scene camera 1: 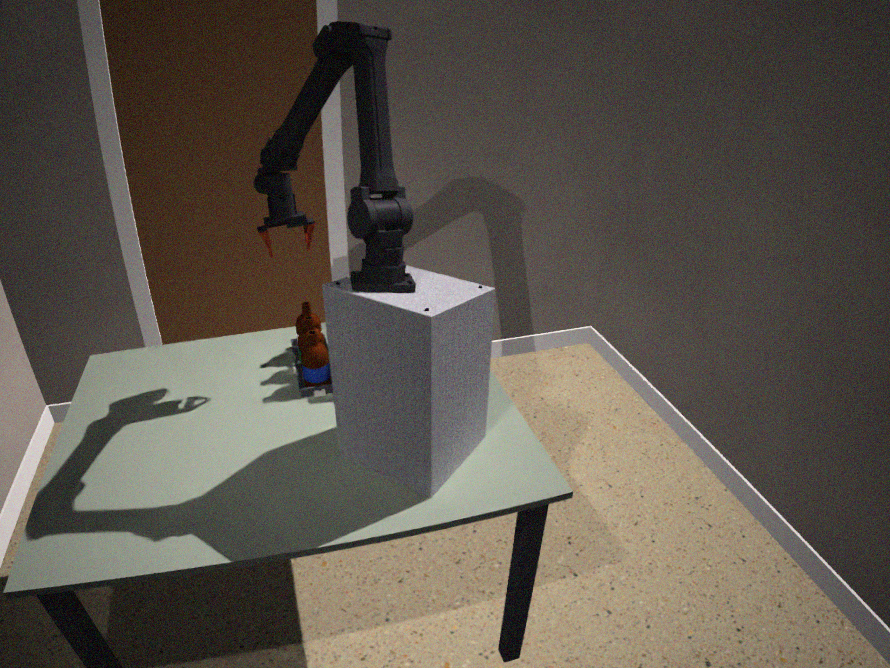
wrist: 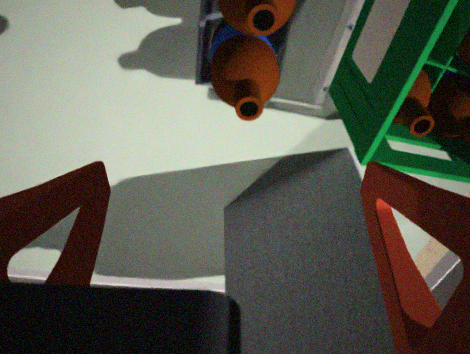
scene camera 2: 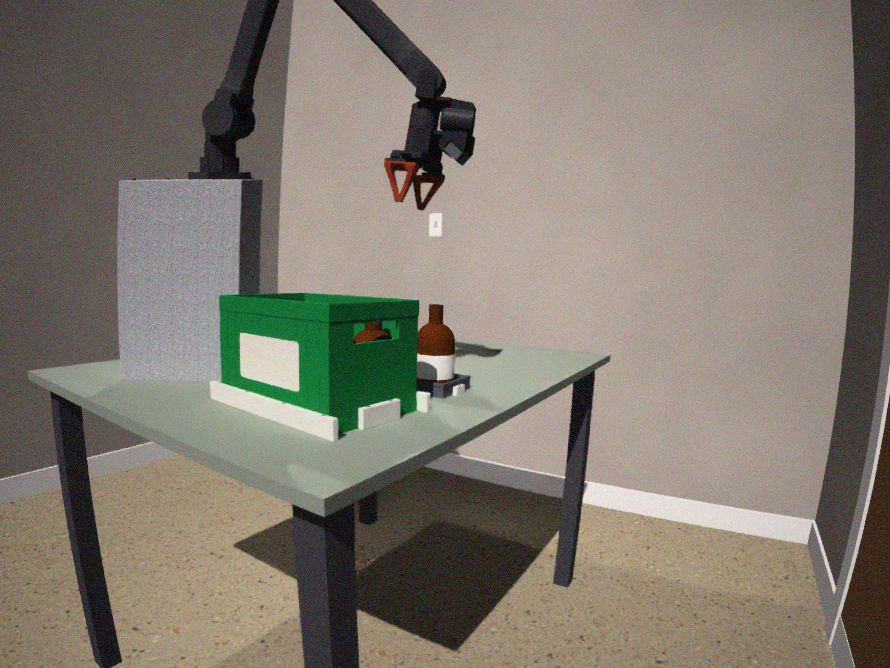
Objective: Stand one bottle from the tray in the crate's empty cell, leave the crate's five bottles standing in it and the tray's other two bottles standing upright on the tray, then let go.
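Seen in the pictures: gripper, fingertip midpoint: [scene camera 1: 290, 253] [wrist: 235, 175] [scene camera 2: 410, 206]; arm's base at its link origin: [scene camera 1: 382, 285] [scene camera 2: 219, 179].
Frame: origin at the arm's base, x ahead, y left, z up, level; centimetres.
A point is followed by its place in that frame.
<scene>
My gripper [scene camera 1: 290, 251] @(x 39.1, y 19.7, z -7.0 cm) [scene camera 2: 410, 204] @(x 39.1, y 19.7, z -7.0 cm) [wrist: 235, 175] @(x 39.1, y 19.7, z -7.0 cm) is open and empty, high above the table. A blue-banded brown bottle [scene camera 1: 314, 355] @(x 27.5, y 15.7, z -30.9 cm) [wrist: 245, 70] @(x 32.6, y 16.4, z -29.6 cm) stands at the near end of the dark tray [scene camera 1: 314, 392] @(x 24.7, y 16.8, z -40.4 cm) [scene camera 2: 449, 386] @(x 53.0, y 15.4, z -40.0 cm) [wrist: 200, 55] @(x 29.0, y 20.6, z -39.3 cm). Another brown bottle [wrist: 234, 11] @(x 38.0, y 18.7, z -29.8 cm) stands beside it, cut by the top edge of the wrist view. A white-labelled bottle [scene camera 2: 435, 337] @(x 50.2, y 14.6, z -31.4 cm) stands upright at the tray's other end. The green crate [scene camera 2: 309, 355] @(x 51.3, y -14.9, z -31.4 cm) [wrist: 357, 120] @(x 30.1, y 3.4, z -28.8 cm) is beside the tray. Bottles inside show partly, one [wrist: 417, 97] @(x 34.2, y -2.0, z -29.0 cm) near its wall and one [scene camera 2: 371, 335] @(x 51.8, y -3.4, z -29.5 cm) through the handle hole. The empty cell cannot be made out.
The grey pedestal [scene camera 1: 381, 388] @(x -9.2, y 1.9, z -17.7 cm) [scene camera 2: 179, 280] @(x 9.6, y -13.7, z -22.2 cm) [wrist: 300, 250] @(x 9.4, y 2.8, z -26.8 cm) carries the arm and stands close to the tray and crate. Low white strips [scene camera 2: 273, 411] @(x 44.4, y -16.2, z -40.3 cm) edge the crate's base on the pale green table [scene camera 1: 215, 460] @(x 2.5, y 41.1, z -41.8 cm) [scene camera 2: 316, 470] @(x 63.2, y -24.0, z -41.8 cm). Walls stand behind the table.
</scene>
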